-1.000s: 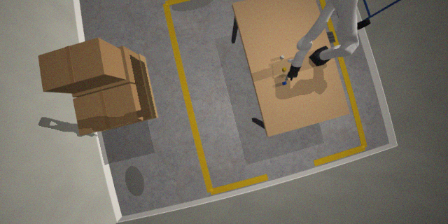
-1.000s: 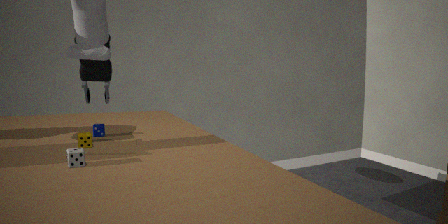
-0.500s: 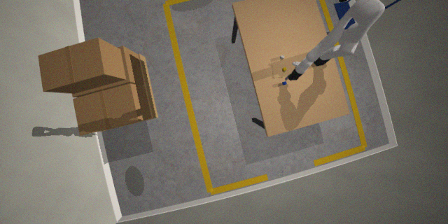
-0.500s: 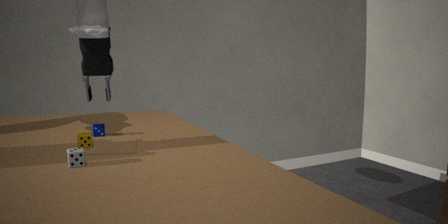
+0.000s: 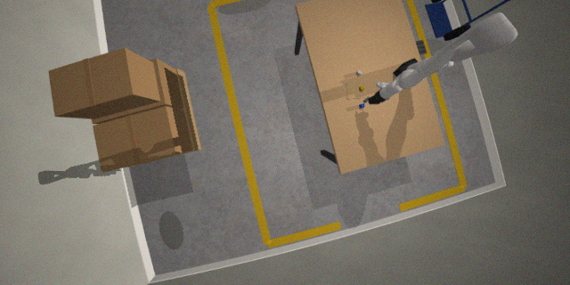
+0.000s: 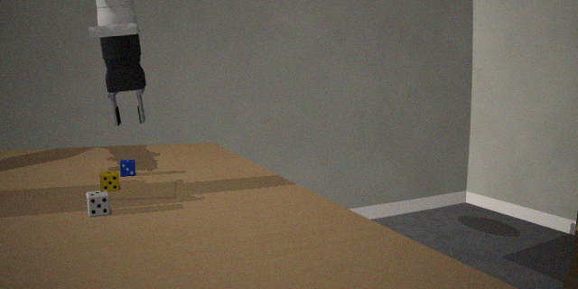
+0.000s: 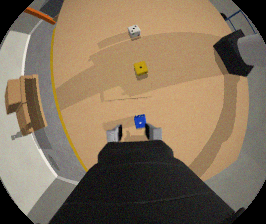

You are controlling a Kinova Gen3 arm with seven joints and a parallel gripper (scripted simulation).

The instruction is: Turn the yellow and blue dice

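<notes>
Now: hand 1 cm past the blue die, 2 cm to the right of it and 11 cm above it. The rest, counted from my hand: white die 3 cm behind, 25 cm to the right, 11 cm below; tan mat 2 cm ahead, 12 cm to the right, 12 cm below; yellow die 3 cm behind, 12 cm to the right, 11 cm below.
</notes>
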